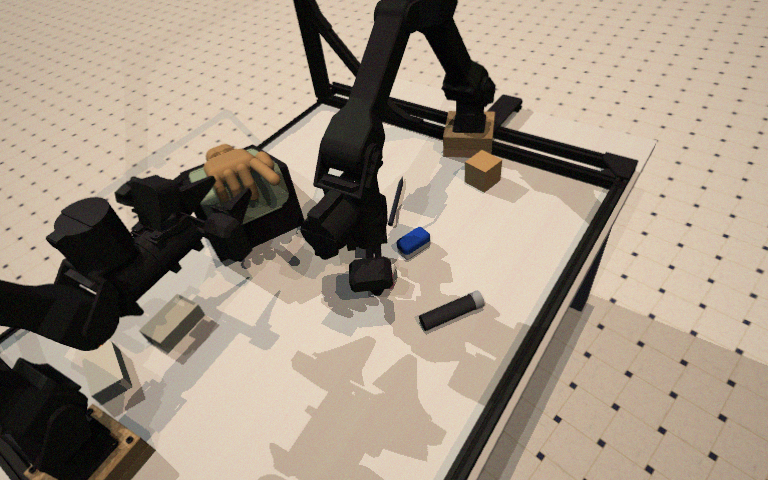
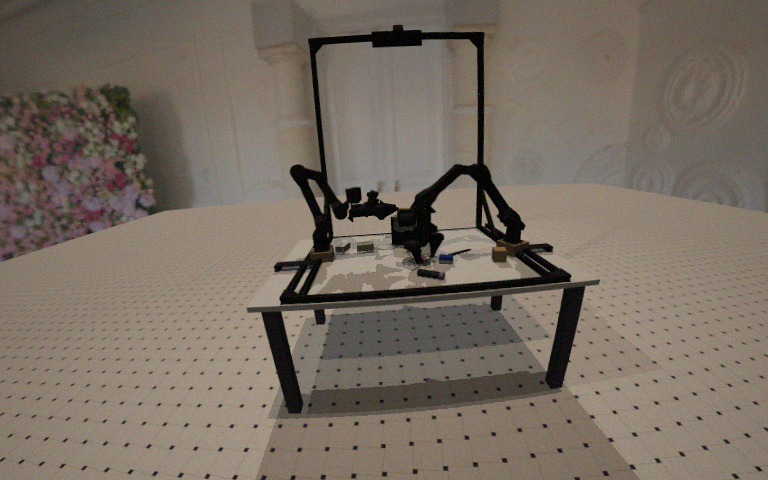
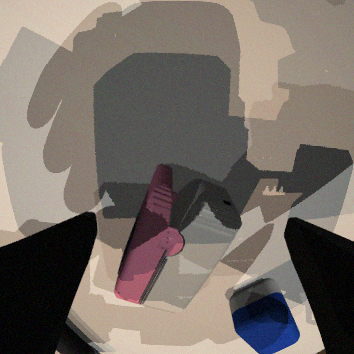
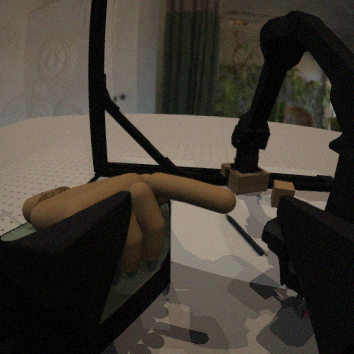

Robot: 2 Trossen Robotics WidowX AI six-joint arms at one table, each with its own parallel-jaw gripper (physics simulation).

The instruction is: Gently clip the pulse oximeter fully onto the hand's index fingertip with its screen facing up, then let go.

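Pixels of known places: left gripper, fingertip midpoint: (image 2: 425, 260) (image 3: 194, 226); right gripper, fingertip midpoint: (image 1: 231, 183) (image 2: 397, 207) (image 4: 207, 203); left arm's base at its link origin: (image 1: 469, 123) (image 2: 512, 241) (image 4: 244, 167); right arm's base at its link origin: (image 1: 82, 454) (image 2: 321, 249).
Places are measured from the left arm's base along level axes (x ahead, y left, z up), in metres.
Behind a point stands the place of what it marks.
The pulse oximeter (image 3: 145, 250) @[x 0.408, y -0.120, z -0.019 m] lies tilted on its side on the table, its pink shell at the left and its pale grey shell at the right; its screen does not show. My left gripper (image 1: 370, 272) @[x 0.389, y -0.120, z -0.043 m] (image 2: 428, 251) @[x 0.389, y -0.120, z -0.043 m] (image 3: 194, 226) @[x 0.389, y -0.120, z -0.043 m] is open above it, one finger at each side, apart from it. The tan hand (image 1: 231, 168) @[x 0.348, y -0.345, z 0.135 m] (image 4: 82, 202) @[x 0.360, y -0.366, z 0.138 m] rests palm down on a black stand with a green pad, its index finger (image 1: 265, 169) (image 4: 195, 192) stretched out and bare. My right gripper (image 1: 231, 189) @[x 0.412, y -0.306, z 0.160 m] (image 4: 207, 203) @[x 0.412, y -0.306, z 0.160 m] is open and empty beside the hand, partly covering it.
A blue-and-white block (image 1: 413, 240) @[x 0.330, y -0.066, z -0.018 m] (image 2: 446, 258) @[x 0.330, y -0.055, z -0.025 m] (image 3: 267, 320) @[x 0.339, y -0.088, z -0.019 m] lies close to the oximeter. A pen (image 1: 396, 200) @[x 0.207, y -0.121, z -0.041 m] (image 4: 245, 235) @[x 0.217, y -0.125, z -0.042 m], a dark cylinder (image 1: 450, 312) @[x 0.463, y 0.012, z -0.027 m] (image 2: 430, 273) @[x 0.460, y 0.021, z -0.030 m] and a wooden cube (image 1: 483, 169) @[x 0.151, y 0.039, z 0.000 m] (image 4: 283, 191) @[x 0.144, y 0.021, z -0.007 m] are nearby. A grey-green block (image 1: 172, 322) @[x 0.545, y -0.415, z -0.020 m] lies near the right arm.
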